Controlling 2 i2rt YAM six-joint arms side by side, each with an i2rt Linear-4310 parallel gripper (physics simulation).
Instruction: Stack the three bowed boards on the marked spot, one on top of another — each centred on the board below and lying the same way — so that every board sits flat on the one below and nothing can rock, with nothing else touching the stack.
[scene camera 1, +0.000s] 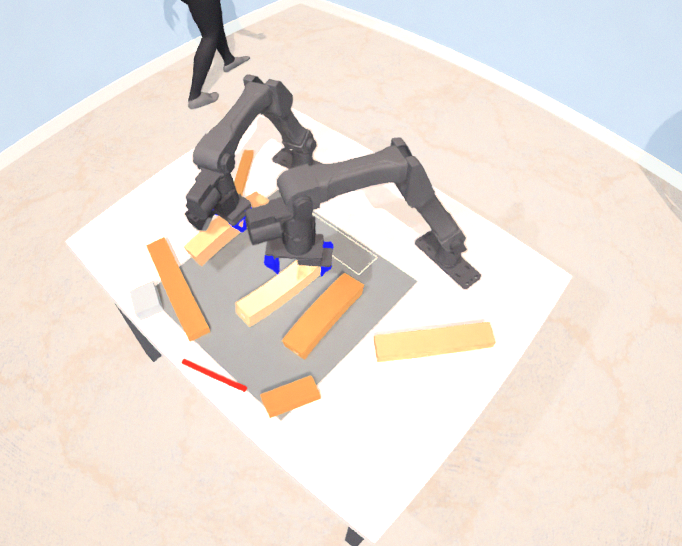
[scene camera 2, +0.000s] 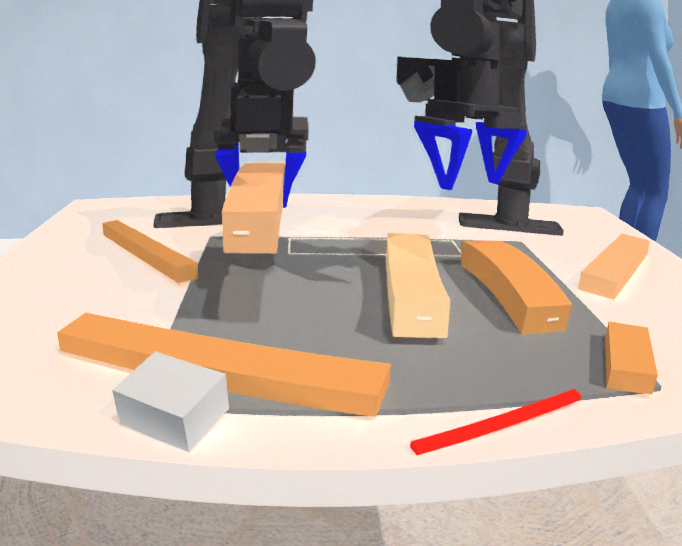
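Seen in the pictures: left gripper, fingertip midpoint: (scene camera 1: 299, 273) (scene camera 2: 471, 186); right gripper, fingertip midpoint: (scene camera 1: 236, 225); left arm's base, origin of the base link: (scene camera 1: 447, 260) (scene camera 2: 511, 226); right arm's base, origin of the base link: (scene camera 2: 208, 220).
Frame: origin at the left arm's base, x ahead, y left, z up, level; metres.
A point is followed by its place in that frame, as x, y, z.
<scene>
My right gripper (scene camera 1: 229, 218) {0.419, -0.356, 0.111} (scene camera 2: 258, 193) {0.419, -0.356, 0.111} is shut on a light orange bowed board (scene camera 1: 211, 243) {0.509, -0.315, 0.148} (scene camera 2: 251, 213) {0.563, -0.329, 0.140}, held above the grey mat (scene camera 1: 221, 301) {0.546, -0.253, 0.006} (scene camera 2: 329, 318) {0.478, -0.266, 0.006}. My left gripper (scene camera 1: 299, 264) {0.392, -0.118, 0.144} (scene camera 2: 472, 183) {0.392, -0.118, 0.144} is open and empty above the mat. A pale yellow bowed board (scene camera 1: 277, 292) {0.429, -0.165, 0.045} (scene camera 2: 418, 284) {0.464, -0.174, 0.047} lies on the mat; its near end looks slightly raised in scene camera 2. A darker orange bowed board (scene camera 1: 324, 315) {0.382, -0.042, 0.052} (scene camera 2: 514, 278) {0.430, -0.061, 0.049} lies to its right. The marked outline (scene camera 1: 376, 257) {0.150, -0.120, 0.007} (scene camera 2: 335, 254) {0.256, -0.289, 0.006} is at the mat's far edge, partly hidden by the left arm in scene camera 1.
A long orange plank (scene camera 1: 179, 290) {0.622, -0.335, 0.027} (scene camera 2: 227, 358) {0.633, -0.336, 0.027} lies by a grey block (scene camera 1: 146, 299) {0.709, -0.355, 0.040} (scene camera 2: 170, 378) {0.706, -0.364, 0.041}. A thin orange bar (scene camera 1: 244, 170) {0.255, -0.608, 0.023} (scene camera 2: 149, 249) {0.342, -0.539, 0.025}, a red stick (scene camera 1: 213, 375) {0.670, -0.089, 0.009} (scene camera 2: 494, 422) {0.678, -0.102, 0.009}, a short orange block (scene camera 1: 290, 394) {0.557, 0.062, 0.028} (scene camera 2: 628, 349) {0.566, 0.056, 0.028} and a pale plank (scene camera 1: 435, 341) {0.212, 0.163, 0.026} (scene camera 2: 617, 261) {0.248, 0.142, 0.026} lie around the mat.
</scene>
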